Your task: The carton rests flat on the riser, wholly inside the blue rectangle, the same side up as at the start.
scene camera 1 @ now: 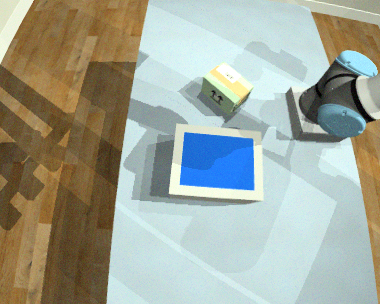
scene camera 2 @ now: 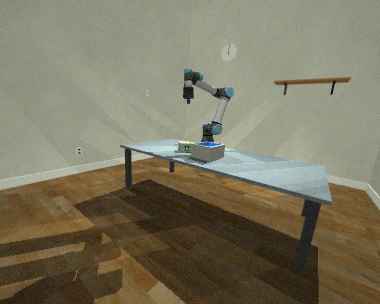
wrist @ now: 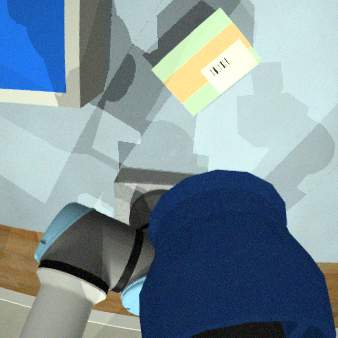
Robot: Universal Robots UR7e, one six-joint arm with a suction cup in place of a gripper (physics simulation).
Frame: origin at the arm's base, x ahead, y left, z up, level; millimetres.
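Where they show: end effector, tool point: (scene camera 2: 188, 103) (wrist: 218, 231); arm's base, origin of the base link: (scene camera 1: 317, 107).
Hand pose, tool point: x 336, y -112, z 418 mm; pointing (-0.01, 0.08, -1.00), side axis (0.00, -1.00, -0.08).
Things, the pixels of their centre, and the offset from my tool point. "spot": a spot on its surface instead. Level surfaces: height alone.
- carton, body centre: (wrist: 205, 60) (scene camera 1: 226, 88) (scene camera 2: 186, 146) 10 mm back, 5 mm right, 434 mm down
- riser, body centre: (wrist: 41, 29) (scene camera 1: 214, 166) (scene camera 2: 208, 150) 91 mm ahead, 278 mm left, 417 mm down
- cream box with a blue rectangle, surface spot: (wrist: 31, 47) spot: 61 mm ahead, 269 mm left, 357 mm down
- table, its level: 477 mm down
The carton (scene camera 1: 227, 89) (scene camera 2: 185, 146) (wrist: 206, 62) is green with an orange band and a white barcode label on top. It rests on the table beside the riser, turned at an angle to it, and two upward arrows show on its side. The riser (scene camera 1: 175, 160) (scene camera 2: 208, 153) (wrist: 73, 55) is a cream box with a blue rectangle (scene camera 1: 217, 161) (scene camera 2: 208, 144) (wrist: 31, 47) on its top. My gripper, a dark blue suction cup (scene camera 2: 188, 101) (wrist: 218, 200), is open, holds nothing and hangs high above the table, apart from the carton. It does not show in scene camera 1.
The arm's base (scene camera 1: 296, 120) stands on the table (scene camera 1: 230, 235) (scene camera 2: 280, 172), to the right of the carton and riser in scene camera 1. A wall shelf (scene camera 2: 312, 81) and a clock (scene camera 2: 229, 52) are on the walls behind.
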